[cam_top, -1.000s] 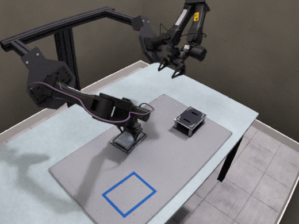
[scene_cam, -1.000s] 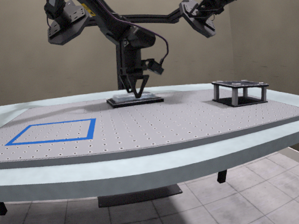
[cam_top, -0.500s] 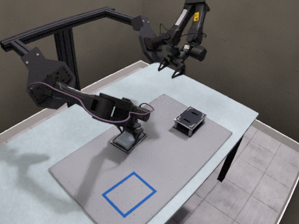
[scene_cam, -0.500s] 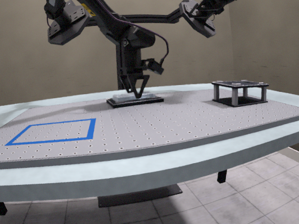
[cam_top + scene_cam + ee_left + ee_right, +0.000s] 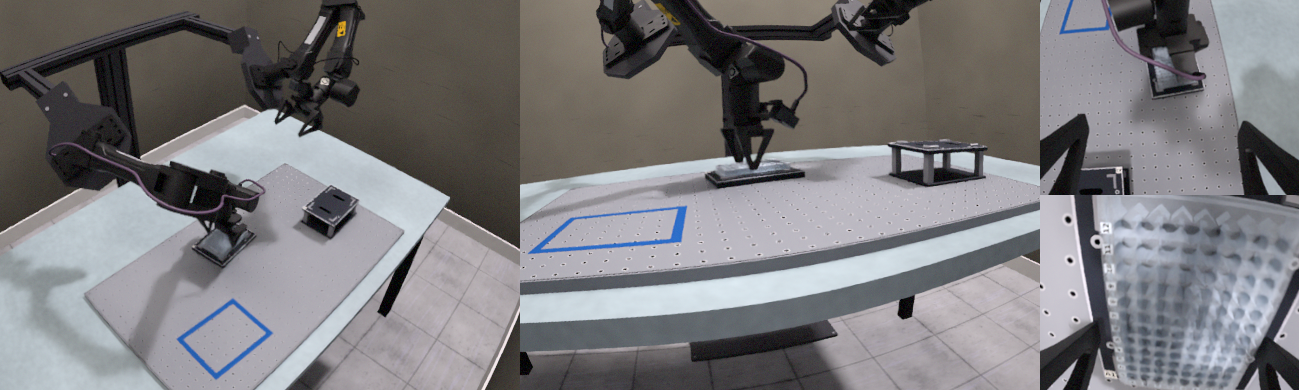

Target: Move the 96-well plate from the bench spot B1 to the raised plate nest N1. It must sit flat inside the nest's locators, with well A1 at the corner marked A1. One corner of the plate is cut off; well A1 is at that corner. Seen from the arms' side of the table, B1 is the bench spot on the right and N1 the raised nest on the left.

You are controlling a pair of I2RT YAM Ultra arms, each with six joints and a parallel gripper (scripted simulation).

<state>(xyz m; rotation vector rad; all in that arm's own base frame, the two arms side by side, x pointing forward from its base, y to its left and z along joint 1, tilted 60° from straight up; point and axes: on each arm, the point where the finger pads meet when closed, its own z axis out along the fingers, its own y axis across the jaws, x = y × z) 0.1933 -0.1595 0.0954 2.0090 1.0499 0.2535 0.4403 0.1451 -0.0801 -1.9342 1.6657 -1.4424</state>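
Right now the white 96-well plate is 10 mm to the left of my right hand and 10 mm below it.
Right now the white 96-well plate is 30 cm below my left hand, 24 cm to the right of it and 1 cm behind it.
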